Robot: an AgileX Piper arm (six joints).
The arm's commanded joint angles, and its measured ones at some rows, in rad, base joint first. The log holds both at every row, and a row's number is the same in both.
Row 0, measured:
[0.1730 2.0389 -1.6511 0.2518 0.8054 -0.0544]
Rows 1 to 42, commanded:
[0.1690 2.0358 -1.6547 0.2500 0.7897 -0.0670]
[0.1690 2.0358 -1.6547 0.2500 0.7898 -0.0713]
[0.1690 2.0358 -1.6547 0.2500 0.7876 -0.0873]
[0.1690 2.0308 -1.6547 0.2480 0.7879 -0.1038]
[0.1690 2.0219 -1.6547 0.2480 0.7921 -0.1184]
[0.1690 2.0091 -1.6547 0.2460 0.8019 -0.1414]
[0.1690 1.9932 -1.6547 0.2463 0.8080 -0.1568]
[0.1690 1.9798 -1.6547 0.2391 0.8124 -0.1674]
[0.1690 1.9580 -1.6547 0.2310 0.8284 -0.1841]
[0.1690 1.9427 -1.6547 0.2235 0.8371 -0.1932]
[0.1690 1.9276 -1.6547 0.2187 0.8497 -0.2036]
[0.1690 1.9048 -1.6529 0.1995 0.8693 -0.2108]
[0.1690 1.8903 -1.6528 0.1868 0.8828 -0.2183]
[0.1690 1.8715 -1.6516 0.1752 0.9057 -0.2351]
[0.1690 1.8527 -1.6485 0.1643 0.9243 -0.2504]
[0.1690 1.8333 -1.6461 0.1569 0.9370 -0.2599]
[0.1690 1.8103 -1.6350 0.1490 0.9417 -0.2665]
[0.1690 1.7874 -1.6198 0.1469 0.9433 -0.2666]
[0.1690 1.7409 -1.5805 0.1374 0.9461 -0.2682]
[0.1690 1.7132 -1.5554 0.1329 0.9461 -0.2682]
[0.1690 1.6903 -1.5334 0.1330 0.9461 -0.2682]
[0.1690 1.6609 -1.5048 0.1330 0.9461 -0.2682]
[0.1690 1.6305 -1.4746 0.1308 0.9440 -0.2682]
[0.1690 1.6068 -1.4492 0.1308 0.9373 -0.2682]
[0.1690 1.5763 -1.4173 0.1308 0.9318 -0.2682]
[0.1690 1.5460 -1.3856 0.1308 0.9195 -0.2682]
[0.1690 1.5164 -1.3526 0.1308 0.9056 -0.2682]
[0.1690 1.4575 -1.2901 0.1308 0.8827 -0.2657]
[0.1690 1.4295 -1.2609 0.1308 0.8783 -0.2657]
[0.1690 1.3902 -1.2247 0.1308 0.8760 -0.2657]
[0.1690 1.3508 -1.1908 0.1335 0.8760 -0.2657]
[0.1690 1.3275 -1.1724 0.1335 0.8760 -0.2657]
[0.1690 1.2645 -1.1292 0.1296 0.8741 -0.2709]
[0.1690 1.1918 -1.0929 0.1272 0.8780 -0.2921]
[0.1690 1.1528 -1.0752 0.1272 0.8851 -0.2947]
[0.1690 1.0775 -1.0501 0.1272 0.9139 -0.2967]
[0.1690 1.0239 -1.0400 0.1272 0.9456 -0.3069]
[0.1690 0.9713 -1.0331 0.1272 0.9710 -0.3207]
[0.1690 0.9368 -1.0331 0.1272 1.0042 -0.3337]
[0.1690 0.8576 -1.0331 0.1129 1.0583 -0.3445]
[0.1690 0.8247 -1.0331 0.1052 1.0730 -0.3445]
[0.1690 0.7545 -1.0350 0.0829 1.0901 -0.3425]
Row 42, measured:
[0.1730 0.9143 -1.0385 0.1299 1.0126 -0.3235]
